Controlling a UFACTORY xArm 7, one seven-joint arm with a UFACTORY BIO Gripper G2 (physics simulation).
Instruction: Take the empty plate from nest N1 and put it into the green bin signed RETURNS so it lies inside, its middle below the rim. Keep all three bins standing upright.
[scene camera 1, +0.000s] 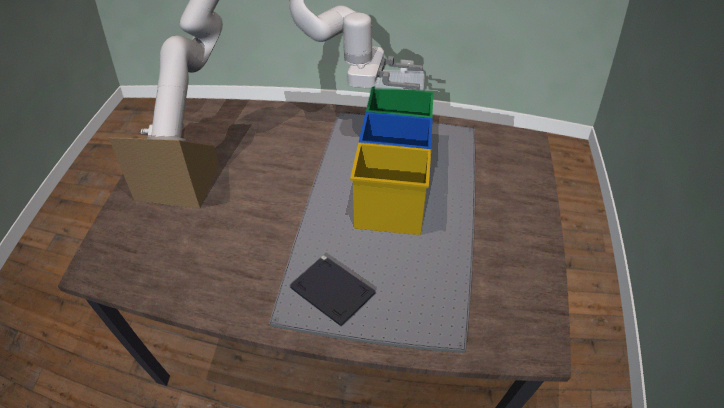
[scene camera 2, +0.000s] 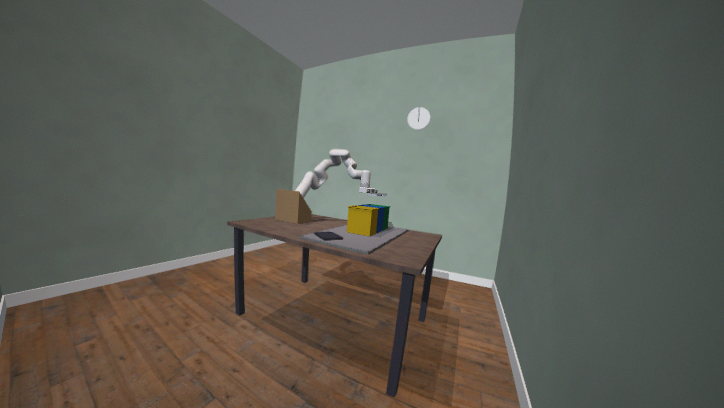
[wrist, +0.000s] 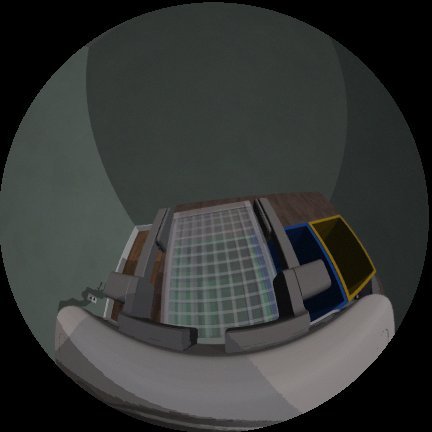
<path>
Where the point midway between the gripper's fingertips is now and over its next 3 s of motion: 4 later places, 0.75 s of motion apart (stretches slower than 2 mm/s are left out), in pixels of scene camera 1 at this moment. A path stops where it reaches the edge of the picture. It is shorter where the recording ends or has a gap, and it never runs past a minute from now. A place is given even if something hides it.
The gripper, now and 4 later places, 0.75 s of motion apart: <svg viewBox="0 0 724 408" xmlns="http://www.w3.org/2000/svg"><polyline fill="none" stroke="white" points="421,78 420,96 425,104 437,101 433,96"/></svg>
</path>
